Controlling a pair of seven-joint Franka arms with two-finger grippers.
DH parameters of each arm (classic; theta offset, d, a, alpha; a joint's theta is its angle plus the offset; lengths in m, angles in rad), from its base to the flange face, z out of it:
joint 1: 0 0.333 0 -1.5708
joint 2: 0 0 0 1.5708
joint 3: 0 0.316 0.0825 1.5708
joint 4: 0 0 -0.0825 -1.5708
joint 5: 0 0.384 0 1.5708
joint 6: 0 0 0.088 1.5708
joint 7: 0 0.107 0 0
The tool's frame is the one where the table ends.
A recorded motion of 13 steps. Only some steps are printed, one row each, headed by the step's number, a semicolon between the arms.
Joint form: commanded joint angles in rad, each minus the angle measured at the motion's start. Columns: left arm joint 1, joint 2, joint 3, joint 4, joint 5, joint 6, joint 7; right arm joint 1, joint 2, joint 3, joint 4, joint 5, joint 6, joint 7.
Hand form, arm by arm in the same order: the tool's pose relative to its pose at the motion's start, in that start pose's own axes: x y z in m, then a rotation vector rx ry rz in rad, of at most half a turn. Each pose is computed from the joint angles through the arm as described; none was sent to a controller.
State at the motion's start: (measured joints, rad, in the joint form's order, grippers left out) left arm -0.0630 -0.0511 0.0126 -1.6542 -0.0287 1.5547 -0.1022; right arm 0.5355 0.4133 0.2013 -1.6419 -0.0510 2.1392 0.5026
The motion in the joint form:
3: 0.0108 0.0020 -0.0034 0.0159 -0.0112 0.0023 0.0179; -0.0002 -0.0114 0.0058 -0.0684 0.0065 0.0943 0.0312
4: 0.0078 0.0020 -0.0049 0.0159 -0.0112 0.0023 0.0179; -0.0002 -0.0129 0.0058 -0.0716 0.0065 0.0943 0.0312
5: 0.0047 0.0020 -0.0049 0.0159 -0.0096 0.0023 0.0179; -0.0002 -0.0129 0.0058 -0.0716 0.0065 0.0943 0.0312
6: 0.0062 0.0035 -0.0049 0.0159 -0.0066 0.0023 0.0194; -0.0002 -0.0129 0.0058 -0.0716 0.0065 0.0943 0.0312
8: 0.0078 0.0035 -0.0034 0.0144 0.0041 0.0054 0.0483; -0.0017 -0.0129 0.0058 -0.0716 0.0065 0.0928 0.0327
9: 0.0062 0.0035 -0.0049 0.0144 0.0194 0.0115 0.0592; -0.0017 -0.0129 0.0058 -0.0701 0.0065 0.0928 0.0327
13: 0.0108 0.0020 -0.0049 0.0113 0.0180 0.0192 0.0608; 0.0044 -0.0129 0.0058 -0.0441 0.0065 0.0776 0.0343
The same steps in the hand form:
3: 0.0014 -0.0024 -0.0068 -0.0128 0.0153 0.0111; -0.0090 -0.0016 0.0148 0.0252 0.0287 0.0267
4: 0.0011 0.0000 -0.0067 -0.0125 0.0152 0.0156; -0.0097 -0.0013 0.0153 0.0241 0.0273 0.0265
5: 0.0009 0.0015 -0.0066 -0.0108 0.0153 0.0187; -0.0097 -0.0013 0.0153 0.0241 0.0273 0.0265
6: 0.0015 0.0004 -0.0059 -0.0077 0.0141 0.0186; -0.0097 -0.0013 0.0153 0.0241 0.0273 0.0265
8: 0.0021 -0.0024 -0.0055 0.0028 0.0167 0.0441; -0.0094 -0.0004 0.0154 0.0233 0.0261 0.0295
9: 0.0028 -0.0023 -0.0060 0.0180 0.0238 0.0579; -0.0090 -0.0005 0.0147 0.0240 0.0274 0.0296
13: 0.0033 -0.0046 -0.0061 0.0160 0.0298 0.0549; -0.0062 -0.0060 0.0044 0.0293 0.0365 0.0261

